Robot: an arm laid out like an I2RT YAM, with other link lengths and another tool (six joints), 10 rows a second.
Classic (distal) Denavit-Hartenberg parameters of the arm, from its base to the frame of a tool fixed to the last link. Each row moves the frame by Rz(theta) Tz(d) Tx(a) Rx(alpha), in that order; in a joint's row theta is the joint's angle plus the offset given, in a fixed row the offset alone. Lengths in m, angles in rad.
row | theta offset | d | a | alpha
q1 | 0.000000 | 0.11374 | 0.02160 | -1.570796
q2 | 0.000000 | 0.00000 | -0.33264 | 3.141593
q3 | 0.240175 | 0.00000 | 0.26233 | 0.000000
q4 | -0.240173 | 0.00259 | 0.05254 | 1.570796
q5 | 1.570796 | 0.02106 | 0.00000 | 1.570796
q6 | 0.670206 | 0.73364 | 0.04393 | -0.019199
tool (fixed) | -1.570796 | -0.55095 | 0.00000 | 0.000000
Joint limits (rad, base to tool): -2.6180..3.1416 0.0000..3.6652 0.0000..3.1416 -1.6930..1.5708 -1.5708..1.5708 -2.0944..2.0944
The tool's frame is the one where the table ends.
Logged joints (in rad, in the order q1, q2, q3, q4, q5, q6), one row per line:
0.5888, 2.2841, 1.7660, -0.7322, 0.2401, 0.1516
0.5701, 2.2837, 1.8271, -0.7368, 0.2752, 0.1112
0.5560, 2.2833, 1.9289, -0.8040, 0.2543, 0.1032
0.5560, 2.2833, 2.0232, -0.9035, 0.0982, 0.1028
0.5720, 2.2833, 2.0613, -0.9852, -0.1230, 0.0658
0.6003, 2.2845, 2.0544, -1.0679, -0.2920, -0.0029
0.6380, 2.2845, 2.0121, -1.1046, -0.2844, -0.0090
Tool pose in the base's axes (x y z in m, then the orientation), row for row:
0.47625, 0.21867, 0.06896, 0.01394, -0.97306, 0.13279, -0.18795
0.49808, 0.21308, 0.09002, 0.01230, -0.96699, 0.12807, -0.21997
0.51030, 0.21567, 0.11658, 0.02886, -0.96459, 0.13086, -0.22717
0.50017, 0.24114, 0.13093, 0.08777, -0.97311, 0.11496, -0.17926
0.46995, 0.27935, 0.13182, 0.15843, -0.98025, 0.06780, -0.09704
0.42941, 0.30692, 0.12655, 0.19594, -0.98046, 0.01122, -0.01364
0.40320, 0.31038, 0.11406, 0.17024, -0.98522, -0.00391, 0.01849
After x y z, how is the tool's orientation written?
As a quaternion, w x y z.
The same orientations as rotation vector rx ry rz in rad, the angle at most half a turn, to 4 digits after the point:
-3.0301, 0.4135, -0.5853
-3.0143, 0.3992, -0.6857
-2.9759, 0.4037, -0.7009
-2.8973, 0.3423, -0.5337
-2.8030, 0.1939, -0.2775
-2.7467, 0.0314, -0.0382
-2.7989, -0.0111, 0.0525

